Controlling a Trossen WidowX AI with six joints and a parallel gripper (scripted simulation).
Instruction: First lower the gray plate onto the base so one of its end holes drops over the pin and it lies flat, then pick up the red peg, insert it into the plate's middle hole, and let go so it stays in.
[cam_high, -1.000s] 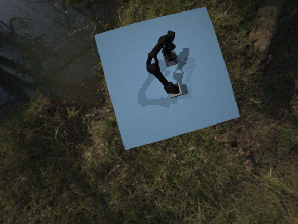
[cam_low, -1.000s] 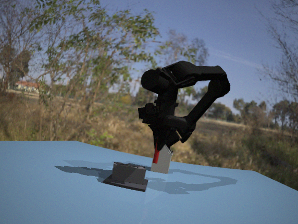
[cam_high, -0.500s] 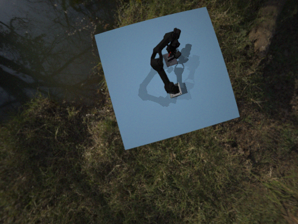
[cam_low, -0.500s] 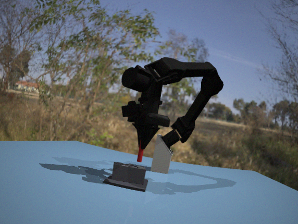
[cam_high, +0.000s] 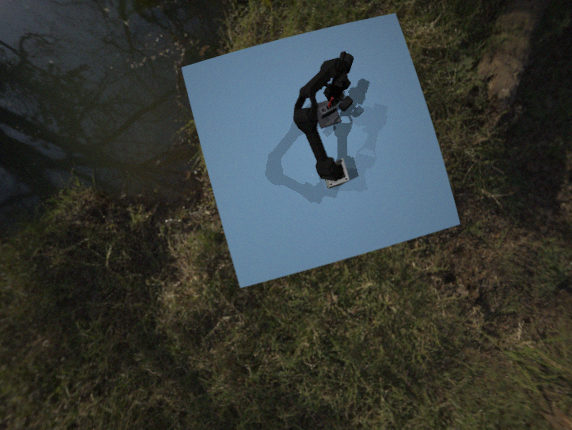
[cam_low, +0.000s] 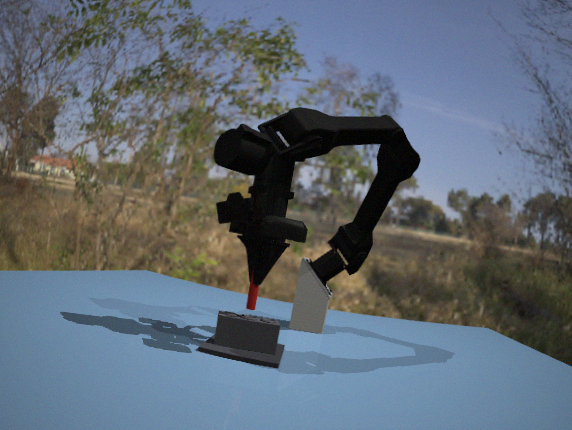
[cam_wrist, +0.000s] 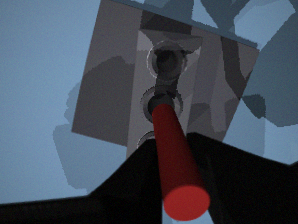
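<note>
The gray plate is 7 cm below my gripper tip. Also, from my gripper tip: dark base: 1 cm behind, 2 cm to the left, 11 cm below; red peg: right at my gripper tip.
</note>
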